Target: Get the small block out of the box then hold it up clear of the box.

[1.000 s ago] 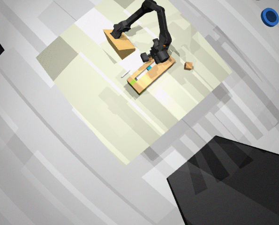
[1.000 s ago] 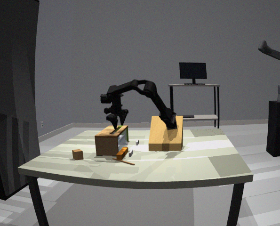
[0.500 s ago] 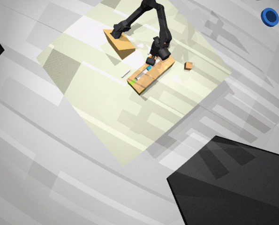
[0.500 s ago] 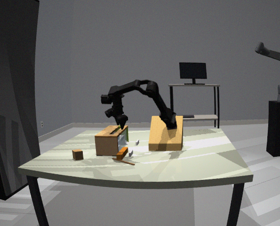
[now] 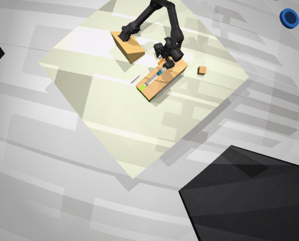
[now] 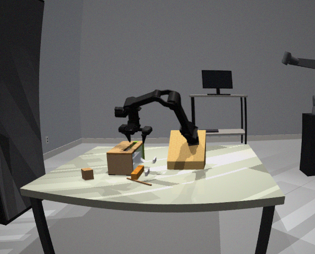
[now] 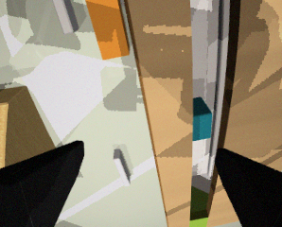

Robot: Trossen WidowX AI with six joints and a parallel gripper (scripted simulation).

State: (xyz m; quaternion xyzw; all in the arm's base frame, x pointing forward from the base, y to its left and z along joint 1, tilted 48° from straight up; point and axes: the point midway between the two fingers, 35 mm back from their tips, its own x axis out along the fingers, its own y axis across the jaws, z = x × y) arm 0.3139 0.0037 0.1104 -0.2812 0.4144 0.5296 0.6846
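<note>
My gripper tip is 7 cm above the teal block, 4 cm to the left of it and 4 cm short of it. The rest, counted from my gripper tip: orange bar (14 cm below, 13 cm to the left, 2 cm behind); then thin stick (26 cm to the left, 15 cm below, 5 cm behind); then brown cube (24 cm to the left, 24 cm ahead, 13 cm below).
</note>
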